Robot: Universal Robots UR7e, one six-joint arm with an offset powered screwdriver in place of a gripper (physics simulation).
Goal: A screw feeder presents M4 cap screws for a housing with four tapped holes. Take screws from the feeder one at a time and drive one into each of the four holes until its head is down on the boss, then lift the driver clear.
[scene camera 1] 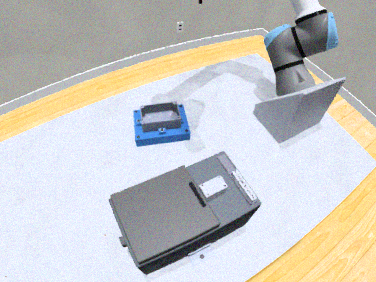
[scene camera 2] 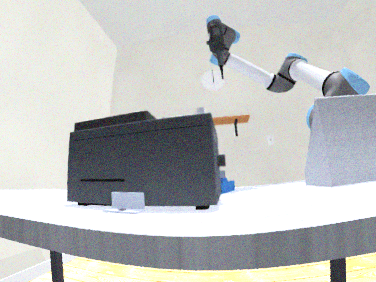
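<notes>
What I can see here is a dark grey screw feeder (scene camera 1: pixel 230 206), and there's a blue fixture (scene camera 1: pixel 178 134) too.
</notes>
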